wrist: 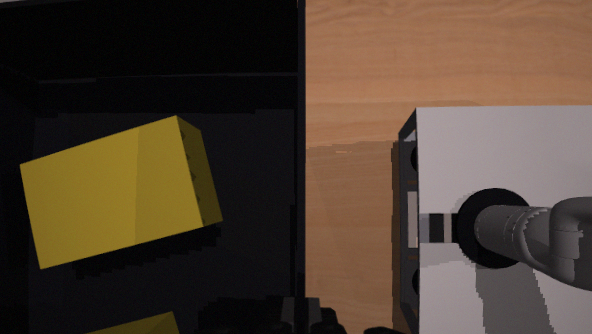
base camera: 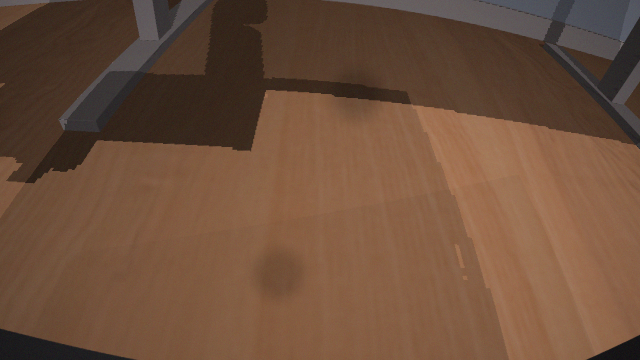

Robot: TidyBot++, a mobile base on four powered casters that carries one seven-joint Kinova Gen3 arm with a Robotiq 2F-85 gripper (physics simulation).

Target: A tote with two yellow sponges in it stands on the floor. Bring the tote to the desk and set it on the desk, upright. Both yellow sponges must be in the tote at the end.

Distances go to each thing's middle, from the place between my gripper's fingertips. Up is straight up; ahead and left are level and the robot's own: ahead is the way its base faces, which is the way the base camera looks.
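Scene:
You'd find the black tote (wrist: 240, 79) 1 cm to the left of my hand and 10 cm ahead of it.

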